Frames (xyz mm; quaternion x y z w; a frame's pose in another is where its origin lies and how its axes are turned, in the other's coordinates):
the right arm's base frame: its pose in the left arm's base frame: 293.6 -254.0 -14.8 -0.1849 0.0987 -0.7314 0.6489
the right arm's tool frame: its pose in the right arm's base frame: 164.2 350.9 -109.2 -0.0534 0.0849 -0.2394 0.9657
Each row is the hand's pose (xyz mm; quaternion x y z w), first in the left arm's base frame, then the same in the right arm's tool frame.
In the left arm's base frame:
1: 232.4 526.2 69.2 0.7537 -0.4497 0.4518 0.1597
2: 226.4 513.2 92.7 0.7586 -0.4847 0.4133 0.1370
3: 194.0 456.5 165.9 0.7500 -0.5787 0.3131 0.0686
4: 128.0 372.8 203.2 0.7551 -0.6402 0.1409 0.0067
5: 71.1 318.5 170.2 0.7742 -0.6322 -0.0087 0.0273
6: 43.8 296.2 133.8 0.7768 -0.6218 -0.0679 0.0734
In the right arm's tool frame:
1: -572.5 -930.3 23.5 -0.6811 -0.3603 -0.3659 0.5219
2: -554.4 -936.4 43.3 -0.7154 -0.3595 -0.3240 0.5040
3: -477.3 -955.9 100.7 -0.7962 -0.3386 -0.2033 0.4584
4: -365.9 -968.8 114.3 -0.8663 -0.3556 -0.0647 0.3449
5: -296.0 -963.9 65.7 -0.8929 -0.3988 -0.0220 0.2077
6: -269.1 -955.5 23.6 -0.9016 -0.4092 -0.0387 0.1350

